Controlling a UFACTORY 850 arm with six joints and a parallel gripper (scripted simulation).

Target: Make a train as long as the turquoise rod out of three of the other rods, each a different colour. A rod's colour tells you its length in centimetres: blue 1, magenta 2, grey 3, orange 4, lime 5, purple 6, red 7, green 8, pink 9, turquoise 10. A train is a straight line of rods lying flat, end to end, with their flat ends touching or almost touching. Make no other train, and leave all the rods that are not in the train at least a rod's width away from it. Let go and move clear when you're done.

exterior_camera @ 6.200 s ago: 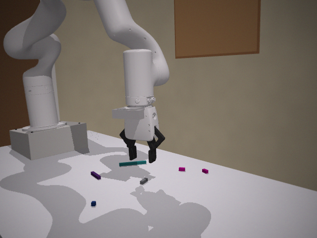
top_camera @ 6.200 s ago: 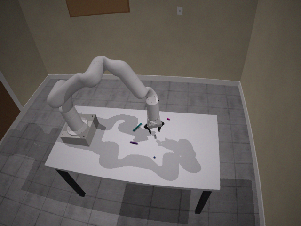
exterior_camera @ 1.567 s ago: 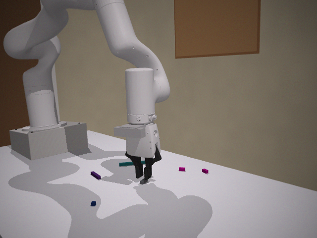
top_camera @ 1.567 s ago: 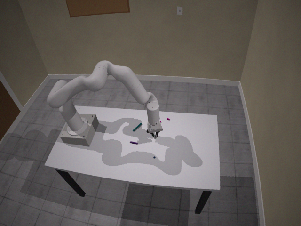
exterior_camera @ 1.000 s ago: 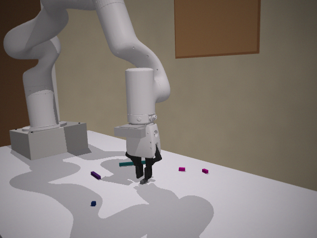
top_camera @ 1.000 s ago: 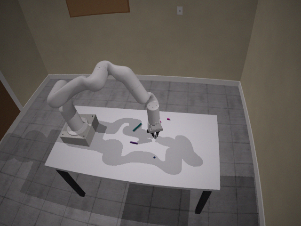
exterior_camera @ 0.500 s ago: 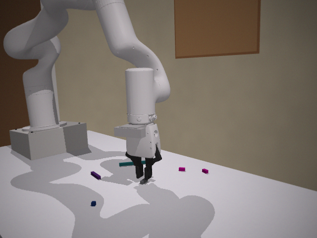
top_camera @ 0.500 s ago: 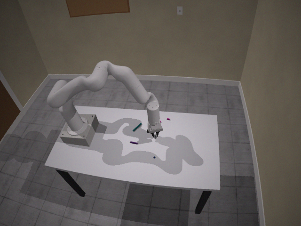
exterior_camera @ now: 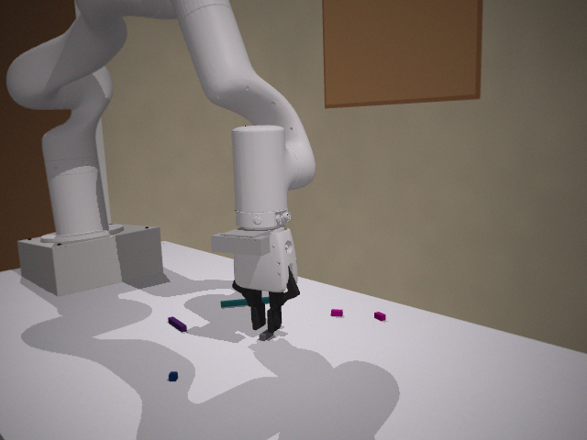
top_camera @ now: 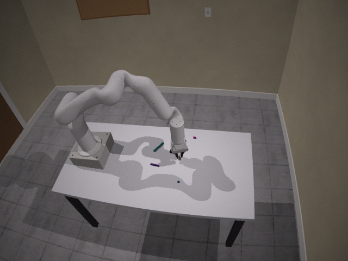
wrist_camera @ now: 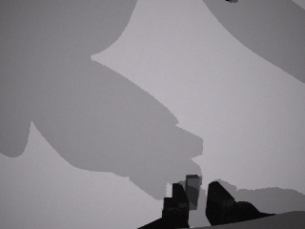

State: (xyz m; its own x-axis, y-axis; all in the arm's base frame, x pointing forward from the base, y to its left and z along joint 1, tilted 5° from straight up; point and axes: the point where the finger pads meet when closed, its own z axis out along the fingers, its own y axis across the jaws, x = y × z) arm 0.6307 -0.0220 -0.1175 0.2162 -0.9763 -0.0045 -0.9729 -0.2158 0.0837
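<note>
My gripper is now 30 mm above the grey rod. The rest, counted from my hand: blue rod 190 mm to the right, 30 mm below; then purple rod 170 mm behind, 60 mm to the right, 30 mm below; then turquoise rod 150 mm behind, 100 mm to the left, 30 mm below.
</note>
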